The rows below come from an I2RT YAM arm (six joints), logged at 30 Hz.
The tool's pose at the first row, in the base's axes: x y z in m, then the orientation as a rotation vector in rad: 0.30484, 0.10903, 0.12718, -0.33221, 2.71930, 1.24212
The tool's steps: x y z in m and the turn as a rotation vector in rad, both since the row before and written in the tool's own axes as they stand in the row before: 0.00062, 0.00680, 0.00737, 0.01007, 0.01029, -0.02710; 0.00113, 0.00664, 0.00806, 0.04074, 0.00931, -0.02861; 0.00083, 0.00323, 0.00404, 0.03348, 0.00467, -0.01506; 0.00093, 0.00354, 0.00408, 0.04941, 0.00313, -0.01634; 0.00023, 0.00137, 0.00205, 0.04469, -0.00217, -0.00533; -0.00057, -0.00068, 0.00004, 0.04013, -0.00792, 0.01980; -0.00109, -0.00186, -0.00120, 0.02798, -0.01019, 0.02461; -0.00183, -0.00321, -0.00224, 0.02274, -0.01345, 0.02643; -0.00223, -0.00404, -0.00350, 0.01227, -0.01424, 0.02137; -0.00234, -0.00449, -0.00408, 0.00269, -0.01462, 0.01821; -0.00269, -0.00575, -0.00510, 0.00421, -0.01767, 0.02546; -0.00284, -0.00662, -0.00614, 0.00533, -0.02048, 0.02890
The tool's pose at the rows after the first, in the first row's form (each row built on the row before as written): 0.30273, 0.11885, 0.12720, -0.37406, 2.71934, 1.22276; 0.29997, 0.12895, 0.12637, -0.41332, 2.73226, 1.15945; 0.29829, 0.13385, 0.12558, -0.43210, 2.74357, 1.10888; 0.29641, 0.13893, 0.12475, -0.44914, 2.75846, 1.03506; 0.29583, 0.14122, 0.12400, -0.44848, 2.77081, 0.96999; 0.29660, 0.14087, 0.12372, -0.41113, 2.78731, 0.91659; 0.29812, 0.13893, 0.12392, -0.36775, 2.79855, 0.88129; 0.30056, 0.13541, 0.12446, -0.32095, 2.80484, 0.85350; 0.30333, 0.13049, 0.12574, -0.28242, 2.80413, 0.83941; 0.30610, 0.12482, 0.12732, -0.24969, 2.79819, 0.83816; 0.30919, 0.11751, 0.12915, -0.20540, 2.79208, 0.83591; 0.31219, 0.10881, 0.13138, -0.15509, 2.78423, 0.83232
